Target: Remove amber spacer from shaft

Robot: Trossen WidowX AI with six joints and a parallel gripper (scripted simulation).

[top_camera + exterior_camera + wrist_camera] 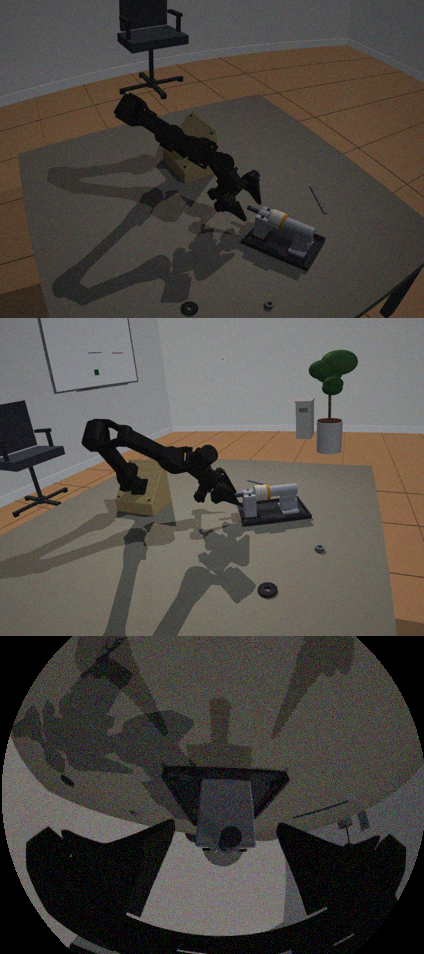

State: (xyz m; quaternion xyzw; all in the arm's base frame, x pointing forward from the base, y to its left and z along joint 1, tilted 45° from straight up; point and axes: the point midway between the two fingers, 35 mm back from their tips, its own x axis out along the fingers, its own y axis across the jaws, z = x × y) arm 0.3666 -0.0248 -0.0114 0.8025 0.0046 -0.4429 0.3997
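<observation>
Right now the shaft is 60 mm ahead of my gripper tip, 20 mm to the left of it and 10 mm above it. Round my gripper tip: amber spacer 100 mm ahead, 40 mm to the left, 10 mm above; then cream spacer 80 mm ahead, 30 mm to the left, 10 mm above; then thin dark rod 30 mm ahead, 290 mm to the left, 70 mm below.
</observation>
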